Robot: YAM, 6 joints.
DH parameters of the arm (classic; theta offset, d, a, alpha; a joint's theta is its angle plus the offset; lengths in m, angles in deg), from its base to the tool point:
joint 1: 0 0.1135 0.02 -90
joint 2: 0 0 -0.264 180
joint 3: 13.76 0 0.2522 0
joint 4: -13.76 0 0.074 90
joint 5: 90 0 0 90
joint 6: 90 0.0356 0 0
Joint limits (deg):
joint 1: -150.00..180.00
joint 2: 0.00..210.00
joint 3: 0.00..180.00
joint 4: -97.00..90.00
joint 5: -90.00..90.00
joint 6: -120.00..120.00
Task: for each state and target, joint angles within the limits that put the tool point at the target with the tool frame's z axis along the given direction. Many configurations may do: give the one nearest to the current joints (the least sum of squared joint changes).
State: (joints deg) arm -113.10 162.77 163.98 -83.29 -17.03 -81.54
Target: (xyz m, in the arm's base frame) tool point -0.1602 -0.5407 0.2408 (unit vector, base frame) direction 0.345 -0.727 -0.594
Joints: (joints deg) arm -108.52 163.57 179.98 -62.11 -33.92 -81.54
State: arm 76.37 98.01 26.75 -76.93 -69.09 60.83
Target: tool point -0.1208 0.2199 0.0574 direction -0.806 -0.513 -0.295
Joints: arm 111.14 120.82 50.73 -52.39 -69.53 60.83
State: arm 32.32 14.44 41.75 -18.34 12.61 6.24
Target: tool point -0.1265 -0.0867 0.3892 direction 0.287 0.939 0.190
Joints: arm 41.30 0.11 78.66 -65.73 -31.06 6.24
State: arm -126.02 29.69 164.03 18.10 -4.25 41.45
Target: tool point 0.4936 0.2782 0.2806 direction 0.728 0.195 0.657
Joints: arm -149.89 5.88 156.70 -12.90 -11.34 41.45
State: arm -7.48 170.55 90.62 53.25 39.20 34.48
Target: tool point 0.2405 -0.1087 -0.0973 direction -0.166 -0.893 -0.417
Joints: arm -17.33 151.08 44.73 30.82 64.48 34.48
